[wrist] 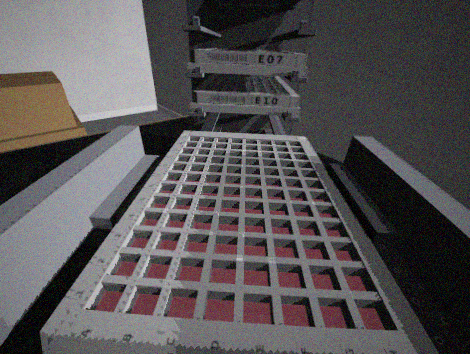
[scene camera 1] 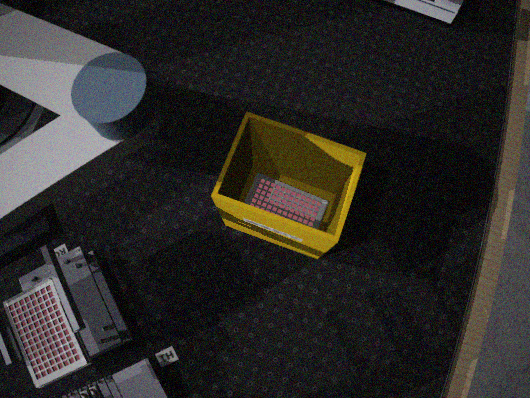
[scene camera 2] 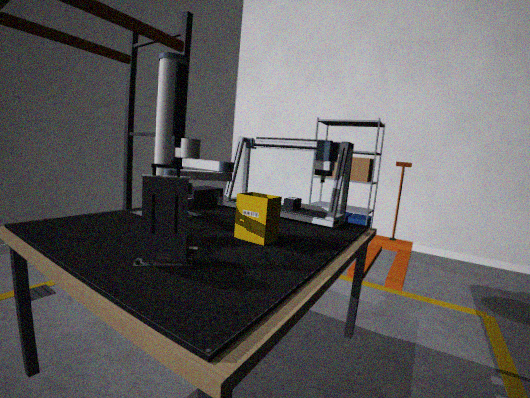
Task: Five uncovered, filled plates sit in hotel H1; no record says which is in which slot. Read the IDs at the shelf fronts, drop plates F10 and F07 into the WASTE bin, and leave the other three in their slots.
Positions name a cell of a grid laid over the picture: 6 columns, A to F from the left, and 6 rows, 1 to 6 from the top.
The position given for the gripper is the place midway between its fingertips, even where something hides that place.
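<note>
The robot's scene shows the gripper (scene camera 1: A6), (wrist: D3), and with it a hotel H1 (scene camera 2: B4).
</note>
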